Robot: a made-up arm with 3 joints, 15 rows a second.
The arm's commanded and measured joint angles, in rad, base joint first. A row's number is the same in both.
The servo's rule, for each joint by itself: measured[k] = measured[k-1] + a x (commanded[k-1-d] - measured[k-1]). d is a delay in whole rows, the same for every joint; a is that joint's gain. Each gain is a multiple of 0.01, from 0.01 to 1. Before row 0 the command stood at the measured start. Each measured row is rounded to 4 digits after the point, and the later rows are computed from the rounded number. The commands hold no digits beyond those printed.
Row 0, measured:
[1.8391 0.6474 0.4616]
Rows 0 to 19, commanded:
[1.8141 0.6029 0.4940]
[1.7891 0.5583 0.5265]
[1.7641 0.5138 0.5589]
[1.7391 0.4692 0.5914]
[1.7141 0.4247 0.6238]
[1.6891 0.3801 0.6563]
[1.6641 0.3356 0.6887]
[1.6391 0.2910 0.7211]
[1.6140 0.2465 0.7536]
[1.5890 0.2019 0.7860]
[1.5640 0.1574 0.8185]
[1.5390 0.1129 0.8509]
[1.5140 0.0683 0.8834]
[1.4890 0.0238 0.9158]
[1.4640 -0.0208 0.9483]
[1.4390 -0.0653 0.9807]
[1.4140 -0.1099 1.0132]
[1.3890 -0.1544 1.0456]
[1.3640 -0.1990 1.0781]
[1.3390 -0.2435 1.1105]
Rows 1 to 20, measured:
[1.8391 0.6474 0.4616]
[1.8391 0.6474 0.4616]
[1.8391 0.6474 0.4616]
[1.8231 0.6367 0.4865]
[1.8013 0.6179 0.5173]
[1.7775 0.5929 0.5493]
[1.7529 0.5632 0.5817]
[1.7281 0.5300 0.6141]
[1.7031 0.4940 0.6466]
[1.6781 0.4560 0.6790]
[1.6531 0.4164 0.7114]
[1.6281 0.3756 0.7439]
[1.6031 0.3339 0.7763]
[1.5781 0.2915 0.8088]
[1.5531 0.2486 0.8412]
[1.5281 0.2053 0.8737]
[1.5031 0.1617 0.9061]
[1.4781 0.1179 0.9386]
[1.4531 0.0739 0.9710]
[1.4281 0.0298 1.0035]
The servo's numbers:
d 3
a 0.64 0.24 0.77

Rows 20 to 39, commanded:
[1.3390 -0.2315 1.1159]
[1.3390 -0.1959 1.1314]
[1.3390 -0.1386 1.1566]
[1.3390 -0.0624 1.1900]
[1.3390 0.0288 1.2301]
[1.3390 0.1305 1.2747]
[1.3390 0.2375 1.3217]
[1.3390 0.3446 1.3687]
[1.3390 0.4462 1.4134]
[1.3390 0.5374 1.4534]
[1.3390 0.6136 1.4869]
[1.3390 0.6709 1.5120]
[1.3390 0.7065 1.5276]
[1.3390 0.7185 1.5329]
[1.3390 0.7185 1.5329]
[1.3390 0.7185 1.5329]
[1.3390 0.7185 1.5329]
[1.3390 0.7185 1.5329]
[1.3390 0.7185 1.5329]
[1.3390 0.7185 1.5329]
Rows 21 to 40, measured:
[1.4031 -0.0144 1.0359]
[1.3781 -0.0587 1.0684]
[1.3531 -0.1031 1.1008]
[1.3441 -0.1339 1.1124]
[1.3408 -0.1488 1.1270]
[1.3396 -0.1464 1.1498]
[1.3392 -0.1262 1.1808]
[1.3391 -0.0890 1.2188]
[1.3390 -0.0363 1.2618]
[1.3390 0.0294 1.3079]
[1.3390 0.1050 1.3547]
[1.3390 0.1869 1.3999]
[1.3390 0.2710 1.4411]
[1.3390 0.3532 1.4764]
[1.3390 0.4294 1.5038]
[1.3390 0.4959 1.5221]
[1.3390 0.5493 1.5304]
[1.3390 0.5899 1.5323]
[1.3390 0.6208 1.5328]
[1.3390 0.6442 1.5329]

